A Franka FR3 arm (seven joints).
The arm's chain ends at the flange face. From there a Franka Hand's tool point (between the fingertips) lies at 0.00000 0.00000 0.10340 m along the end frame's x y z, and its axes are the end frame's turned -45 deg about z.
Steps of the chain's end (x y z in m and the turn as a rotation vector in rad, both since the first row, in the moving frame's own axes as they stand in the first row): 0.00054, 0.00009, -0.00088, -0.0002, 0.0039, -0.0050; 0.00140, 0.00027, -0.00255, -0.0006, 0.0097, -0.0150; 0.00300, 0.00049, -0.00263, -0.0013, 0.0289, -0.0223; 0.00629, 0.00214, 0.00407, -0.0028, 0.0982, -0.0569; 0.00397, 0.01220, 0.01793, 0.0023, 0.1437, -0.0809
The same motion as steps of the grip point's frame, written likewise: 0.00059, 0.00074, -0.00088, -0.0029, 0.0026, -0.0050; 0.00147, 0.00193, -0.00255, -0.0073, 0.0064, -0.0150; 0.00382, 0.00465, -0.00267, -0.0214, 0.0195, -0.0223; 0.01010, 0.01313, 0.00357, -0.0714, 0.0675, -0.0569; 0.00522, 0.02129, 0.01686, -0.1000, 0.1032, -0.0809
